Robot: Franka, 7 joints.
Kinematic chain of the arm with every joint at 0, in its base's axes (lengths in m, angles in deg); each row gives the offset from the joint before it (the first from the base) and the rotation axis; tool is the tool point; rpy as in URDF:
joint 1: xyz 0 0 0.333 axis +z
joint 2: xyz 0 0 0 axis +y
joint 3: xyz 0 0 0.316 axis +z
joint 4: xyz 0.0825 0 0 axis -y
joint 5: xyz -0.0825 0 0.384 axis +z
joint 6: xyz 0 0 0 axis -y
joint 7: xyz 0.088 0 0 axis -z
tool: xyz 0 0 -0.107 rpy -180 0 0
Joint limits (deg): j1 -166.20..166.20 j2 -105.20..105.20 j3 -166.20..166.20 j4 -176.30..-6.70 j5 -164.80..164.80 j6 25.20..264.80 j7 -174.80..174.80
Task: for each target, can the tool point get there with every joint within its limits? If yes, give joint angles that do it. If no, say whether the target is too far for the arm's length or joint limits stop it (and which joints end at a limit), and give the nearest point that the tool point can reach.
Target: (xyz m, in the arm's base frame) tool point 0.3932 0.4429 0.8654
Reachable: yes | joints 91.43 57.18 -128.17 -64.45 127.31 92.14 -51.14
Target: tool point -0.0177 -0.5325 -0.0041
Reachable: yes | joints -128.04 70.53 46.46 -102.71 91.35 198.93 -61.79
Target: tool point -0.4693 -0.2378 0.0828
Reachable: yes | joints -12.82 -77.21 -118.16 -101.46 84.04 240.93 -7.72
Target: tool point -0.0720 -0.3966 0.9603
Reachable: yes | joints 78.52 -44.54 -18.02 -39.58 -16.73 240.32 -111.86
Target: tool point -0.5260 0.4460 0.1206
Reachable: yes | joints 5.24 -79.50 127.70 -81.64 -62.42 107.99 29.59
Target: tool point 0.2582 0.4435 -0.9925
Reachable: no: too far | nearest point 0.1944 0.3339 -0.3507 | short by 0.654 m
